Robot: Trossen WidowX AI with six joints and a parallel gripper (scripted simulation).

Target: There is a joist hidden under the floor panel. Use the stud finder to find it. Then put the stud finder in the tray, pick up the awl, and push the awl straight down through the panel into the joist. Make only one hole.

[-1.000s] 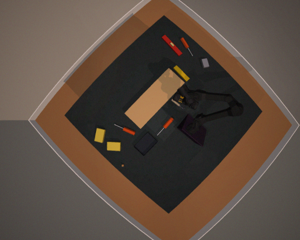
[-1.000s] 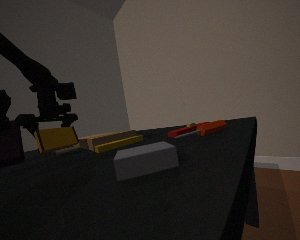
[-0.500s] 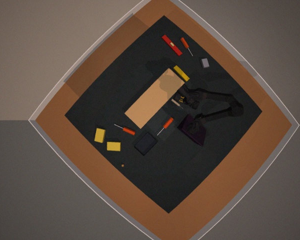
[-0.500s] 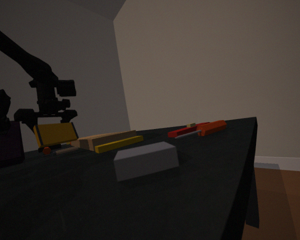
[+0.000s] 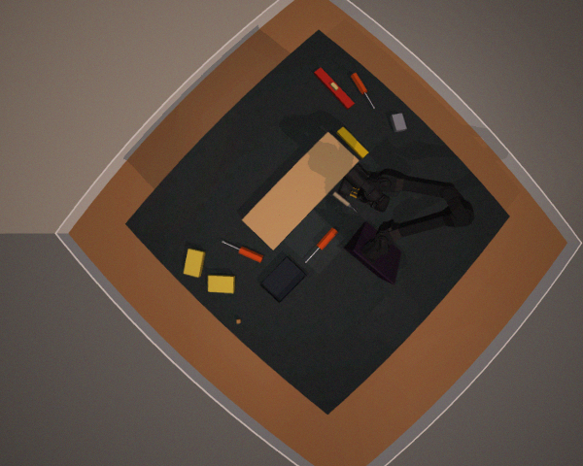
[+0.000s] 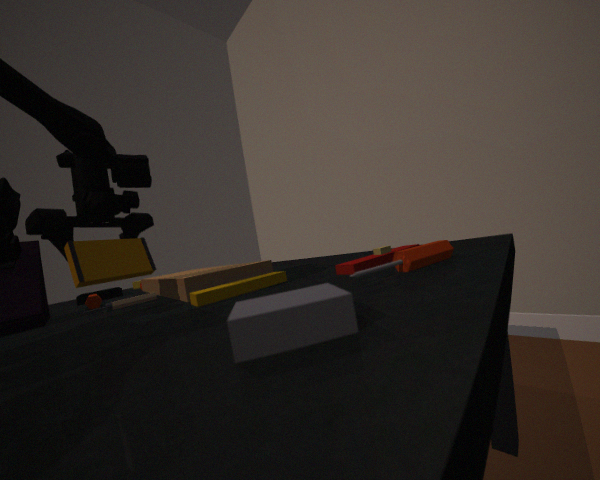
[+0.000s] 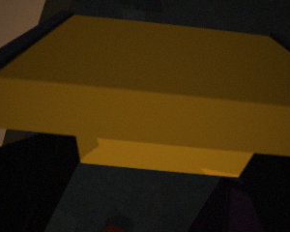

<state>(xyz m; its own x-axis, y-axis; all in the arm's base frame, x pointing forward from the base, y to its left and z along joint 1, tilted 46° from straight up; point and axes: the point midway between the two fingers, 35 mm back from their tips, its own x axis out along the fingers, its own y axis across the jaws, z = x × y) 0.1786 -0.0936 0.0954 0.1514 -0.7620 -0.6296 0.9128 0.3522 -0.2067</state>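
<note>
The stud finder light is 30 mm behind my gripper tip and 10 mm below it. Also, from my gripper tip: awl 10 mm ahead, 40 mm to the left, 70 mm below; then yellow stud finder 10 mm behind, 10 mm to the right; then yellow bar 180 mm ahead, 170 mm to the right, 70 mm below.
</note>
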